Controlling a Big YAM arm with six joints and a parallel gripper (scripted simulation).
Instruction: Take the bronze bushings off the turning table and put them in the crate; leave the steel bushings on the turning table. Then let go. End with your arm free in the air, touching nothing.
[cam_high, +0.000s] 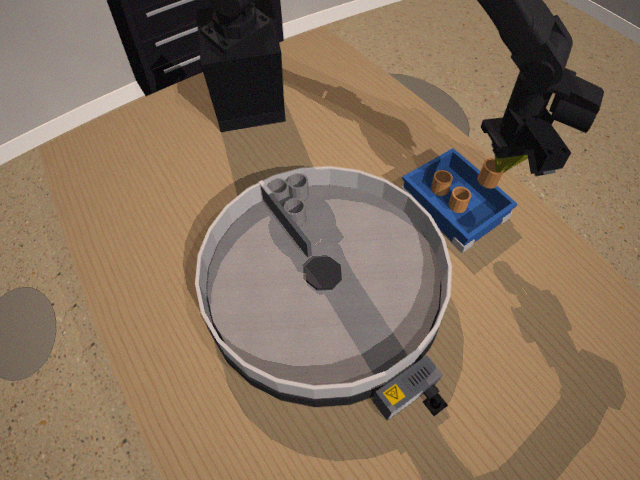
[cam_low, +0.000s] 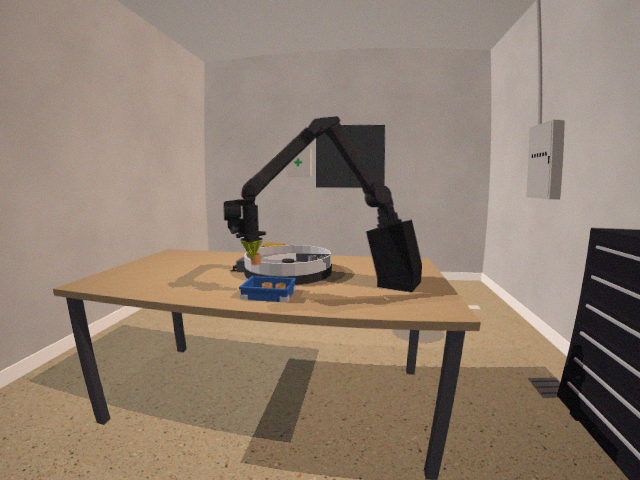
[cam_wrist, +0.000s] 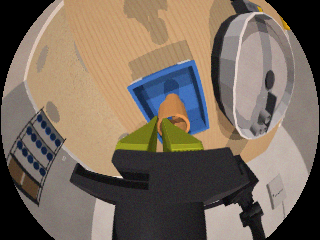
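My gripper is now 6 cm past the crate, 1 cm to the left of it and 13 cm above it. Round my hand: grey turning table 11 cm behind, 33 cm to the right, 10 cm below.
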